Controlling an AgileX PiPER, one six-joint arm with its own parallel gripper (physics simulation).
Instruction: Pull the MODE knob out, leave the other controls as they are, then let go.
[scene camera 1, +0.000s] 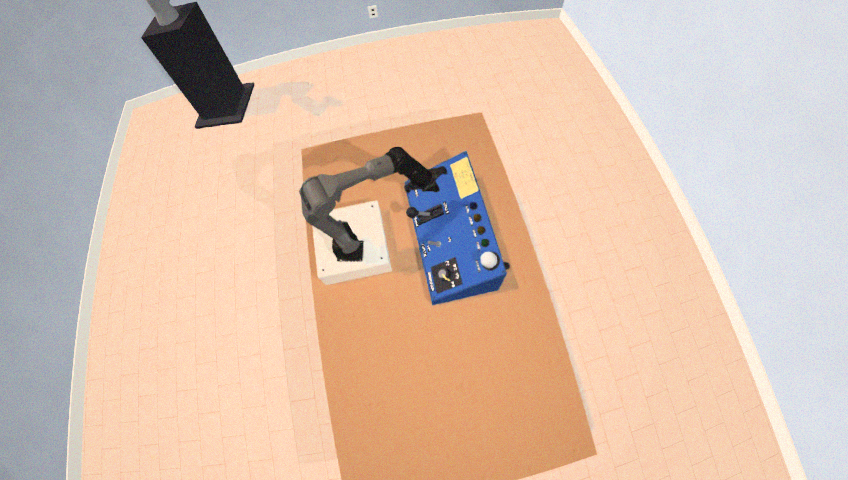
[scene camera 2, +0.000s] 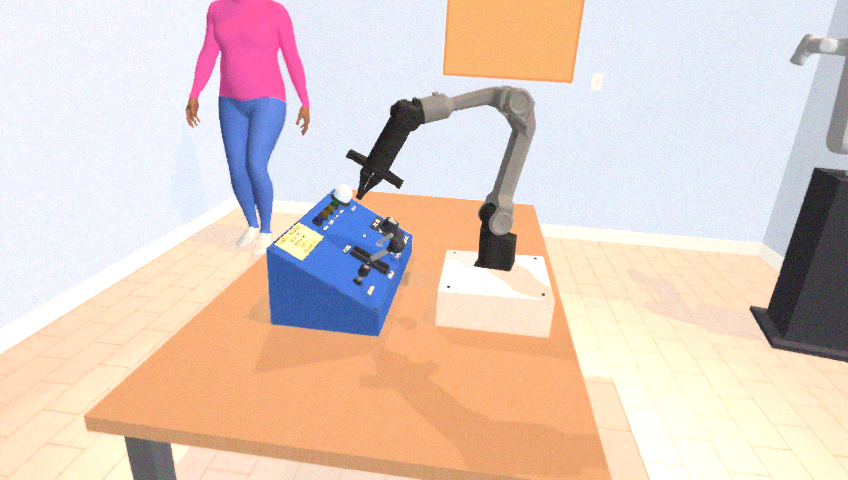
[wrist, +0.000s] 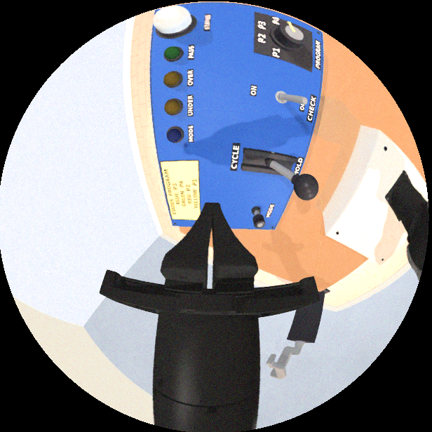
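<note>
The MODE knob (scene camera 2: 362, 271) (wrist: 258, 218) is a small black knob on a short stem beside its MODE label, near a corner of the blue console (scene camera 1: 458, 237) (scene camera 2: 321, 297) (wrist: 220, 115). In scene camera 1 the arm's wrist and gripper hang over that end, and I cannot make the knob out. My gripper (scene camera 2: 359, 196) (wrist: 211, 210) is shut, its fingertips together with nothing between them. It is in the air above the console, apart from the knob. In the wrist view the knob is to the right of the fingertips and slightly lower.
The black-balled CYCLE/HOLD lever (scene camera 1: 411, 212) (scene camera 2: 395, 243) (wrist: 305, 186) stands up close to the MODE knob. The CHECK toggle (wrist: 292, 98), PROGRAM dial (wrist: 291, 34), white STATUS dome (scene camera 2: 342, 193) (wrist: 173, 21), dark blue MODE lamp (wrist: 175, 134) and yellow note (scene camera 1: 464, 177) (scene camera 2: 299, 240) are also on the console.
</note>
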